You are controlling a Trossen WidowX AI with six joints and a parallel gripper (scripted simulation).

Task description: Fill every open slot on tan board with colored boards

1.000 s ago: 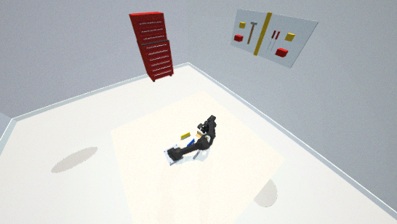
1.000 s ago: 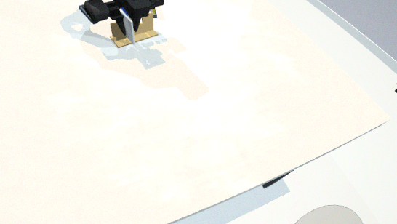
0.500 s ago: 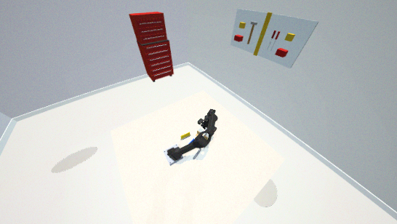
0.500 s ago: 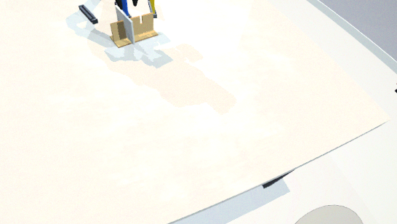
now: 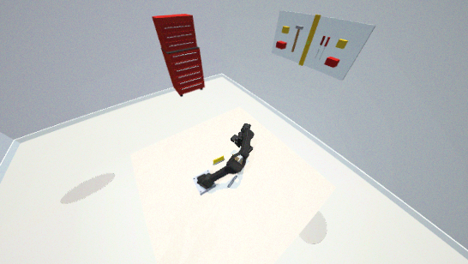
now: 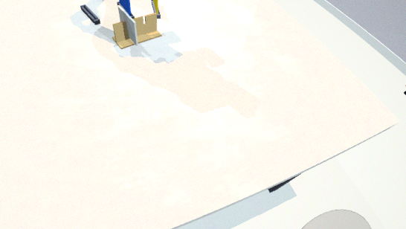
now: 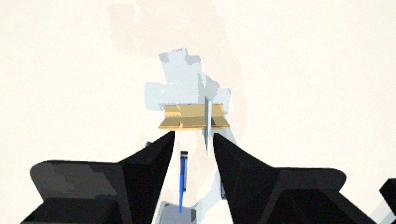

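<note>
The yellow board is 180 mm behind my gripper tip, 120 mm below it and 70 mm to the left of it. The rest, counted from my gripper tip: blue board: 170 mm behind, 120 mm below, 30 mm to the right; white board: 120 mm below, 30 mm to the right, 20 mm behind; tan board: 130 mm below, 30 mm behind, 10 mm to the right.
</note>
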